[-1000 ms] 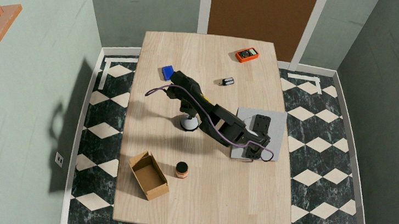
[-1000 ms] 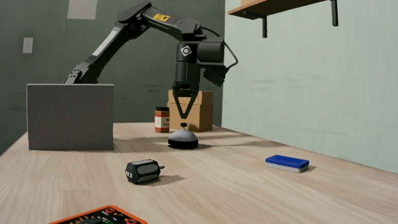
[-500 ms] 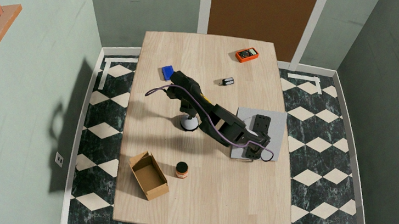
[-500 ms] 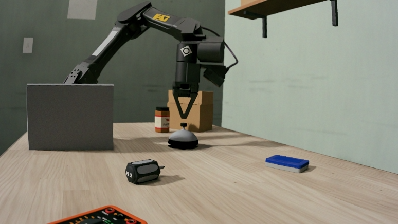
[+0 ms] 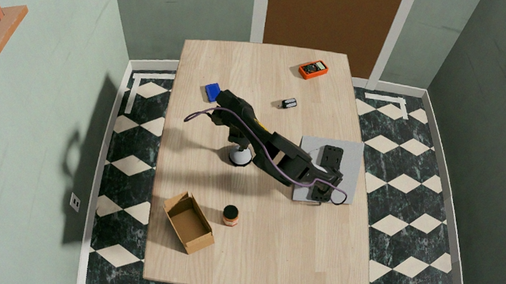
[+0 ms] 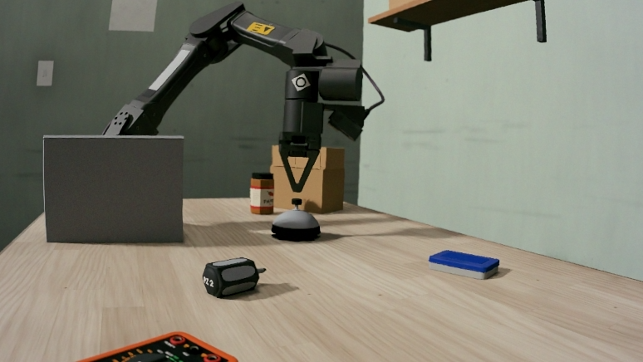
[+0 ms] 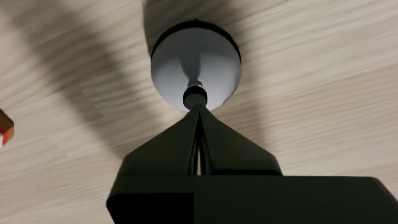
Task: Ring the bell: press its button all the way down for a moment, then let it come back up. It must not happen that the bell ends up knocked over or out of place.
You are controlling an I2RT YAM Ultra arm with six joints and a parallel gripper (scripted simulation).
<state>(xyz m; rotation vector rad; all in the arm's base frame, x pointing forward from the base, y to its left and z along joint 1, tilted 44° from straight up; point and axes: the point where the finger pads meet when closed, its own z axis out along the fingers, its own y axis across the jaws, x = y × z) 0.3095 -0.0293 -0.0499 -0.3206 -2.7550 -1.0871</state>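
Now: hand 30 mm above the black button. From my hand the other things lie so: jar (10 mm behind, 250 mm to the left, 40 mm below); black screwdriver bit holder (140 mm behind, 260 mm to the right, 70 mm below); bell (50 mm below).
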